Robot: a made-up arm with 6 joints.
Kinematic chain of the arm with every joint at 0, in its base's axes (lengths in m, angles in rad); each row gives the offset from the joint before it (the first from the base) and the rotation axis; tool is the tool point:
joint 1: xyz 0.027 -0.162 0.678 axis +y
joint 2: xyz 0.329 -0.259 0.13 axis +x
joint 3: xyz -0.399 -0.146 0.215 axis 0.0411 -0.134 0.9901
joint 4: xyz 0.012 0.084 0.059 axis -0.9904 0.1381 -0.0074
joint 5: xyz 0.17 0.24 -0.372 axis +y
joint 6: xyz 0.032 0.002 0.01 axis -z
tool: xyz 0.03 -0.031 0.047
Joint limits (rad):
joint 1: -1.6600..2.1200
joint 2: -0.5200..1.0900
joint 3: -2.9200..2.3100
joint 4: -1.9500..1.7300
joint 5: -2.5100..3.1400
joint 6: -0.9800..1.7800
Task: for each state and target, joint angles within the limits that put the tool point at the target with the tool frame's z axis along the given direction. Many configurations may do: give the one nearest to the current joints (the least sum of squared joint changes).
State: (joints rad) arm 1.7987 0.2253 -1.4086 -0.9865 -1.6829 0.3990
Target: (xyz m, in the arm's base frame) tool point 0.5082 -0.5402 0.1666 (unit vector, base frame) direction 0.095 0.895 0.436
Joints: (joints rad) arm 1.8736 0.0329 -1.0737 -1.7317 -1.4739 0.4290
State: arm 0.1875 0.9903 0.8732 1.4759 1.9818 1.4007
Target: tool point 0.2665 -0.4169 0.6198 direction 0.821 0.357 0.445
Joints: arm 0.2380 1.0900 1.0000 1.1814 1.6716 0.6196
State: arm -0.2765 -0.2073 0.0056 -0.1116 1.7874 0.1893
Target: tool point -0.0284 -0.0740 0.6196 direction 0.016 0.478 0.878
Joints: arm -0.8709 -0.4795 0.6386 -0.4092 0.8438 0.1956
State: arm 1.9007 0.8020 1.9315 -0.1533 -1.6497 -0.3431
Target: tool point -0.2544 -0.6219 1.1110 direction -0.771 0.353 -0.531
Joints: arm 1.2969 1.0900 2.3066 -0.5505 -2.1852 -0.9638
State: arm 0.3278 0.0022 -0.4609 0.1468 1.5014 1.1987
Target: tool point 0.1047 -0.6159 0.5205 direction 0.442 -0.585 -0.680
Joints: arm 1.1300 -0.3525 -0.6287 0.2834 1.5605 1.1184
